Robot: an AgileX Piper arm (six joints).
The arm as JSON. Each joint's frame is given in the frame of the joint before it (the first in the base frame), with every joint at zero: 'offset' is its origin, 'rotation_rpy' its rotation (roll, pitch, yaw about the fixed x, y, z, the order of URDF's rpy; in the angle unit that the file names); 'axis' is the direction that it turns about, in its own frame. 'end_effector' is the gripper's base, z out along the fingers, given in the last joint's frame.
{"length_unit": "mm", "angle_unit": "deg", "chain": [
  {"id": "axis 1", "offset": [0.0, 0.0, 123.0], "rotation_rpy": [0.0, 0.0, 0.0], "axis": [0.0, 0.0, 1.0]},
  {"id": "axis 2", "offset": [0.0, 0.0, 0.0], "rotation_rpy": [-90.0, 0.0, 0.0], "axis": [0.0, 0.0, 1.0]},
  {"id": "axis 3", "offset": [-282.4, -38.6, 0.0], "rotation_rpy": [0.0, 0.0, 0.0], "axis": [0.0, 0.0, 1.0]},
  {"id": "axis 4", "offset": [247.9, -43.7, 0.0], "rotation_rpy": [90.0, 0.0, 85.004], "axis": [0.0, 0.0, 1.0]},
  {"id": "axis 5", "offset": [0.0, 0.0, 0.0], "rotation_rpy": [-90.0, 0.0, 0.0], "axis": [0.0, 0.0, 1.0]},
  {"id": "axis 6", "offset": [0.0, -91.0, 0.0], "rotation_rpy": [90.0, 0.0, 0.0], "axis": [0.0, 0.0, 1.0]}
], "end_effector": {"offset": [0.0, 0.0, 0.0], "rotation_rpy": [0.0, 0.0, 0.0]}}
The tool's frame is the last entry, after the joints.
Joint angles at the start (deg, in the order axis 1, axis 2, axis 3, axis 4, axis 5, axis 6): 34.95, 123.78, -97.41, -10.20, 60.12, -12.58
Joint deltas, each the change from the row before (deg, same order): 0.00, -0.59, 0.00, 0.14, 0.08, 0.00; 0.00, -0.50, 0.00, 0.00, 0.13, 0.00; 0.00, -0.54, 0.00, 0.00, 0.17, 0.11; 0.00, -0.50, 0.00, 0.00, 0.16, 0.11; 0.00, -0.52, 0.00, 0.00, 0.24, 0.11; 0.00, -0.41, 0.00, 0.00, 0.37, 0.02; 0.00, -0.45, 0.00, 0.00, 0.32, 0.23; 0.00, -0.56, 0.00, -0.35, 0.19, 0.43; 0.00, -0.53, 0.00, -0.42, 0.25, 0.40; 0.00, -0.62, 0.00, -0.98, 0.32, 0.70; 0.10, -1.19, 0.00, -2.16, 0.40, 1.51; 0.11, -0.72, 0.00, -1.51, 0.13, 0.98; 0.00, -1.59, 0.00, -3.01, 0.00, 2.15; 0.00, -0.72, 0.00, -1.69, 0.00, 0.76; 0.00, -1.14, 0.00, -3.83, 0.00, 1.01
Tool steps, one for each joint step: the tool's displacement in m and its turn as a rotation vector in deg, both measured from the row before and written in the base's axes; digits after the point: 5 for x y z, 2 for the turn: -0.00069, -0.00026, 0.00452, 0.40, -0.35, -0.06; -0.00058, -0.00043, 0.00384, 0.21, -0.31, -0.02; -0.00070, -0.00052, 0.00413, 0.23, -0.31, -0.13; -0.00068, -0.00050, 0.00381, 0.21, -0.29, -0.13; -0.00082, -0.00061, 0.00394, 0.18, -0.24, -0.15; -0.00089, -0.00068, 0.00305, 0.01, -0.05, -0.08; -0.00089, -0.00067, 0.00336, 0.12, -0.12, -0.28; -0.00059, -0.00103, 0.00431, 0.04, -0.51, -0.34; -0.00060, -0.00116, 0.00407, -0.08, -0.48, -0.31; -0.00035, -0.00195, 0.00487, -0.42, -0.82, -0.46; -0.00070, -0.00327, 0.00953, -0.83, -1.92, -0.85; -0.00038, -0.00181, 0.00590, -0.55, -1.39, -0.47; -0.00004, -0.00500, 0.01312, -0.72, -3.14, -1.31; 0.00015, -0.00265, 0.00614, -0.64, -1.61, -0.34; 0.00105, -0.00540, 0.01046, -1.98, -3.21, -0.15
